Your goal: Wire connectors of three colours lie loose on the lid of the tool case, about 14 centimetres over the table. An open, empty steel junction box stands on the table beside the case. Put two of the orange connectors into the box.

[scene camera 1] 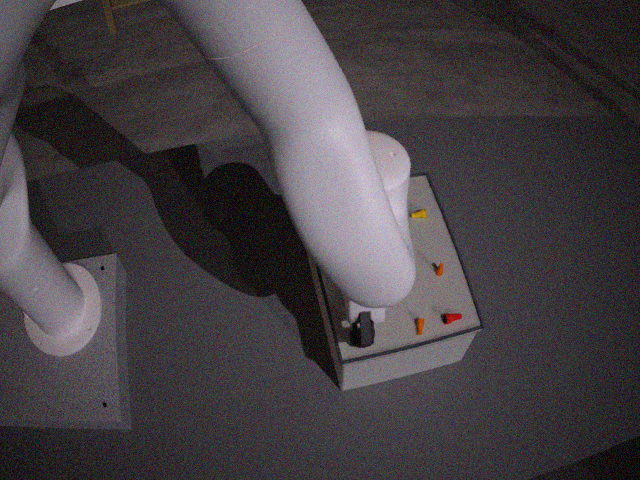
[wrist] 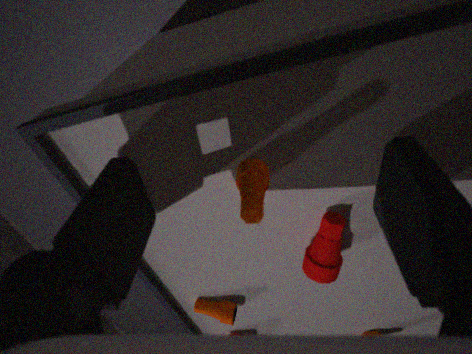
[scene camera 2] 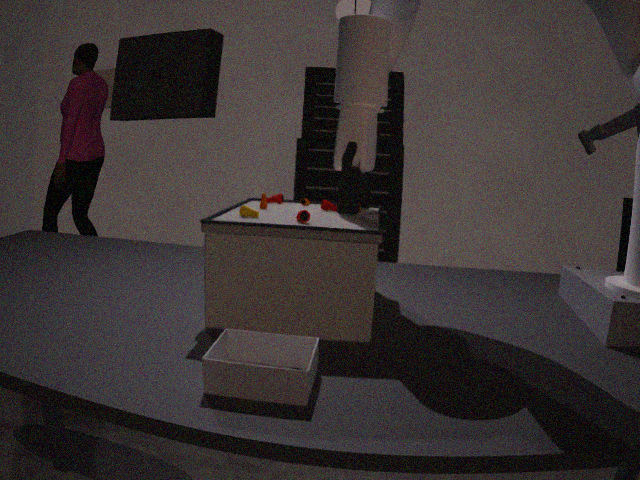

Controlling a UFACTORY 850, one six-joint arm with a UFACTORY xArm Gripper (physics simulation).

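Note:
My gripper (scene camera 1: 358,330) (scene camera 2: 350,207) (wrist: 257,180) is open, low over one corner area of the pale lid (scene camera 1: 449,294) (wrist: 175,245). In the wrist view an orange connector (wrist: 252,190) lies between the spread fingers, untouched. A second orange connector (wrist: 216,309) lies lower left, and part of another orange connector (wrist: 372,333) shows at the bottom edge. Scene view 1 shows two orange connectors, one near the front edge (scene camera 1: 420,326) and one farther back (scene camera 1: 439,269). The open steel box (scene camera 2: 258,384) stands beside the case (scene camera 2: 289,284); no connector shows inside. The arm hides part of the lid.
A red connector (scene camera 1: 451,318) lies near the lid's corner. In the wrist view a red connector (wrist: 324,255) lies right of the nearest orange one. Another red connector (scene camera 2: 303,216) and a yellow connector (scene camera 2: 248,211) (scene camera 1: 418,213) lie on the lid's box side. A person (scene camera 2: 85,116) stands behind.

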